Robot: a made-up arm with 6 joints.
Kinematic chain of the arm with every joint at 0, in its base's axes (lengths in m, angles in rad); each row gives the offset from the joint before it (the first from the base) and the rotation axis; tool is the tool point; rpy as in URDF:
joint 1: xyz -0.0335 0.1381 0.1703 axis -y
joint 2: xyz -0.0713 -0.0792 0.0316 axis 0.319 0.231 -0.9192
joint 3: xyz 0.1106 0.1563 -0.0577 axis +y
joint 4: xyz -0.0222 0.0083 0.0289 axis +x
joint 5: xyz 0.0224 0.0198 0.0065 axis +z
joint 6: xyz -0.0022 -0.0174 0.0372 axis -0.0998 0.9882 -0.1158
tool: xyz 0.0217 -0.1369 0.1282 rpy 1.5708 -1.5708 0
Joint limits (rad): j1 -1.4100..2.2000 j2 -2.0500..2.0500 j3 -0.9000..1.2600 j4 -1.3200..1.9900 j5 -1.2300..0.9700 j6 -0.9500..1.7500
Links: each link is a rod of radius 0.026 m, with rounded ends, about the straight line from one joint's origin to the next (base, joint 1, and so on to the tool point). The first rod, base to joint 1, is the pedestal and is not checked.
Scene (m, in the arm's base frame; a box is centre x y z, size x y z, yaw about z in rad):
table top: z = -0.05
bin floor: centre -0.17 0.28 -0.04 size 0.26 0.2 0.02 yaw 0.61
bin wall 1: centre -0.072 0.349 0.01 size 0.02 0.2 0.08 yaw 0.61
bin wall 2: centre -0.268 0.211 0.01 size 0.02 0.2 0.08 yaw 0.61
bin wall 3: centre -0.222 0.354 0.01 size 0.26 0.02 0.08 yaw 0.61
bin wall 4: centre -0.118 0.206 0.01 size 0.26 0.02 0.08 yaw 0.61
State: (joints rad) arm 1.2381 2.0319 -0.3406 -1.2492 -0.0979 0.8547
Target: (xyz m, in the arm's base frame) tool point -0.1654 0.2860 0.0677
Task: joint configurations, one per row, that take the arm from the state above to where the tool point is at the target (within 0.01 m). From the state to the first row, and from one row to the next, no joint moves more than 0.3 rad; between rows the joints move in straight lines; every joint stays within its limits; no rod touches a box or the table.
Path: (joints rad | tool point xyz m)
1: 1.3914 1.7658 -0.4170 -1.2342 -0.1546 0.7993 | -0.1316 -0.1401 0.3321
2: 1.5448 1.4998 -0.4935 -1.2193 -0.2113 0.7438 | -0.1955 -0.0459 0.3461
3: 1.6981 1.2337 -0.5699 -1.2043 -0.2680 0.6884 | -0.2462 0.0559 0.3120
4: 1.8514 0.9677 -0.6463 -1.1893 -0.3247 0.6329 | -0.2641 0.1525 0.2404
5: 2.0048 0.7016 -0.7228 -1.1744 -0.3814 0.5775 | -0.2374 0.2322 0.1511
6: 2.1581 0.4355 -0.7992 -1.1594 -0.4381 0.5221 | -0.1654 0.2860 0.0677

